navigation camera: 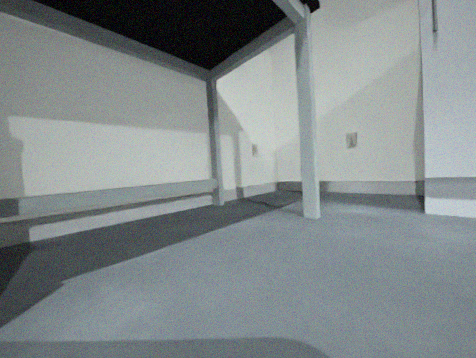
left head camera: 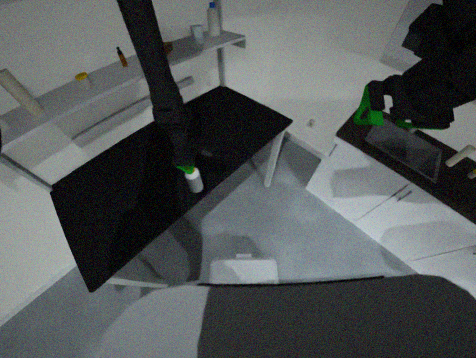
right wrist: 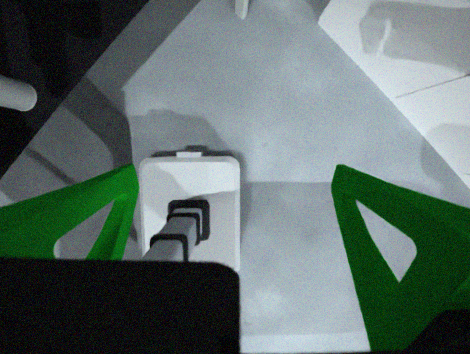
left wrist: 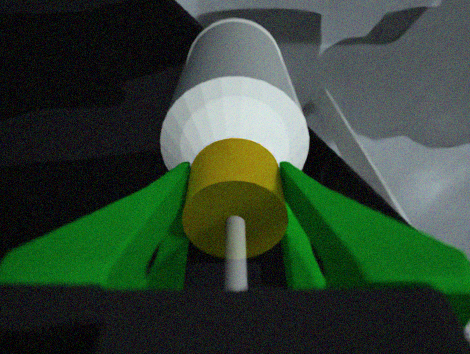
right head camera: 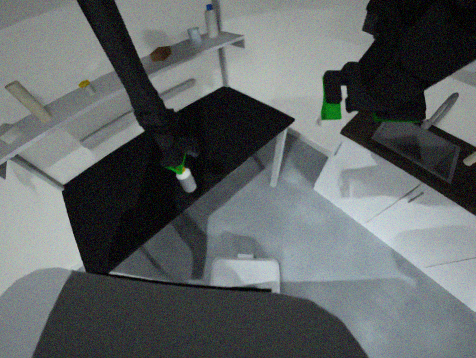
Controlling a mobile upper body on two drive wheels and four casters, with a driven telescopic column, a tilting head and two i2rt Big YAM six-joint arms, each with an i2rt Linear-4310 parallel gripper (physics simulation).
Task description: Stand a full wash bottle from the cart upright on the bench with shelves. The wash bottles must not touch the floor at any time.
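Frame: origin at the left arm's base, x ahead, y left, z up, level; millimetres.
Where they show: left gripper, fingertip midpoint: (left head camera: 190, 170) (left wrist: 234, 176) (right head camera: 181, 170); right gripper, fingertip midpoint: (left head camera: 376, 122) (right wrist: 235, 175) (right head camera: 348, 116).
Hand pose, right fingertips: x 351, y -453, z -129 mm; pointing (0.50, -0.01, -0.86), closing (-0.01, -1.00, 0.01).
Note:
After its pixels a point has its place.
A white wash bottle (left head camera: 194, 181) @[z -504, x 455, y -12 mm] (right head camera: 186, 181) @[z -507, x 456, y -16 mm] (left wrist: 235, 110) @[z -477, x 483, y -23 mm] with a grey label, a yellow cap and a thin pale tube is in my left gripper (left head camera: 186, 168) @[z -471, x 483, y 0 mm] (right head camera: 176, 169) @[z -471, x 483, y 0 mm] (left wrist: 234, 176) @[z -471, x 483, y 0 mm], which is shut on the yellow cap. In both head views the bottle shows over the front part of the black bench top (left head camera: 115, 185) @[z -741, x 578, y 528 mm] (right head camera: 120, 200) @[z -742, x 475, y 473 mm]; whether its base touches the top I cannot tell. Part of the bottle (right wrist: 17, 94) @[z -532, x 475, y -30 mm] shows at the left of the right wrist view. My right gripper (right wrist: 235, 175) @[z -129, x 351, y -453 mm] is open and empty, high at the right near the sink counter. The cart does not show.
The shelf (left head camera: 107, 80) (right head camera: 112, 77) behind the bench carries a blue-capped bottle (left head camera: 213, 21) @[z -201, x 1446, y -26 mm] (right head camera: 211, 22) @[z -197, x 1446, y -29 mm], a beaker (left head camera: 197, 33) @[z -227, x 1288, y 54 mm] (right head camera: 194, 34) @[z -217, x 1288, y 52 mm] and other containers. A sink counter (left head camera: 352, 131) @[z -748, x 1052, y -1025 mm] (right head camera: 356, 129) @[z -744, x 1041, y -1004 mm] stands at the right. A bench leg (navigation camera: 307, 125) @[z -1259, x 1129, y -498 mm] rises in the navigation view.

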